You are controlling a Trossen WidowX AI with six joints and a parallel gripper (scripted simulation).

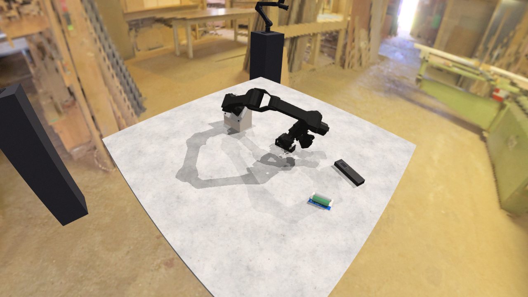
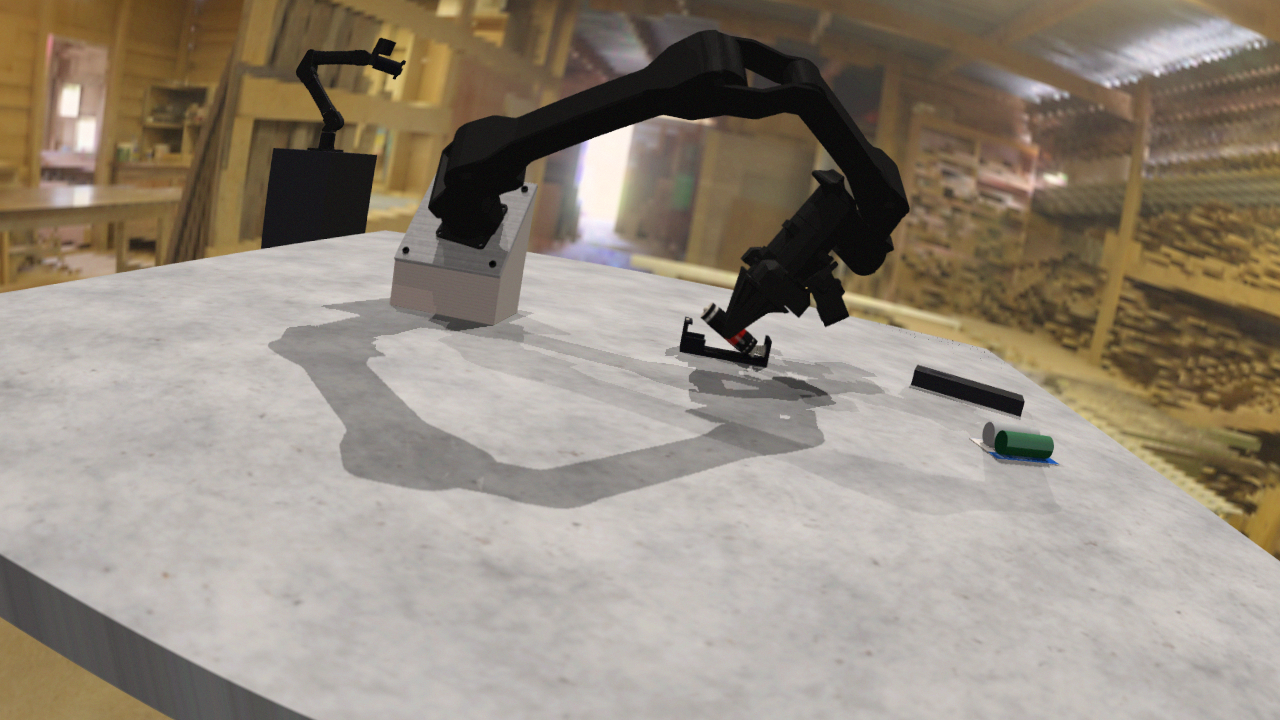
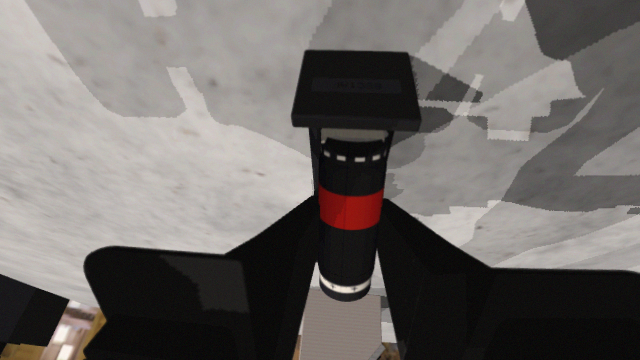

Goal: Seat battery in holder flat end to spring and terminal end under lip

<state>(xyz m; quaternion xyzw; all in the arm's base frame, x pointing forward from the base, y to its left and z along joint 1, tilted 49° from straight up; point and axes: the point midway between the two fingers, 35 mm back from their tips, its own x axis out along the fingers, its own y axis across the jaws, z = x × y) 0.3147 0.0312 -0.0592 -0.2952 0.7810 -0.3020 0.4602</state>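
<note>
My gripper tip is 1 cm below the battery. Also, from my gripper tip: grey metal contact: 3 cm ahead, 1 cm to the left, 1 cm below; then black bar-shaped device: 32 cm ahead, 9 cm to the left, 1 cm below.
</note>
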